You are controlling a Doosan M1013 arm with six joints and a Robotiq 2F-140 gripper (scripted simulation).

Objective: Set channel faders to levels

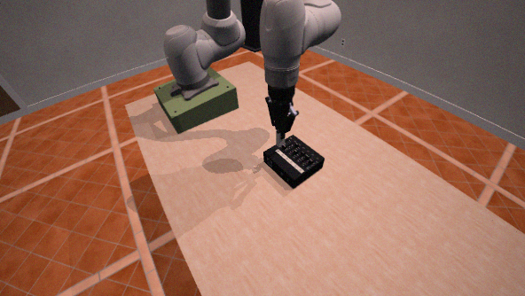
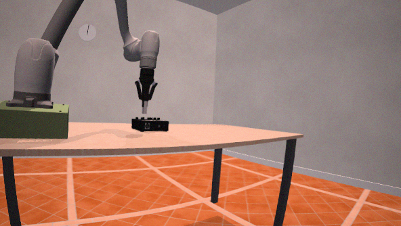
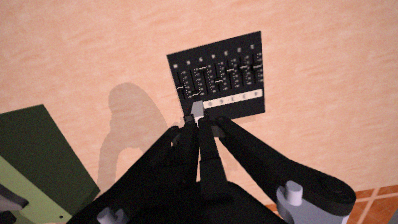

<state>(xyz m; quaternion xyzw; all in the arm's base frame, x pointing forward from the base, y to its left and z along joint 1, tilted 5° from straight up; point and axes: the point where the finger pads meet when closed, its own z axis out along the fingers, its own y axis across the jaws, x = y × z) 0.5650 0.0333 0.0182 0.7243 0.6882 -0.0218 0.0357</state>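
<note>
My gripper is now 2 cm past the fader cap, 4 cm to the right of it and 6 cm above it.
</note>
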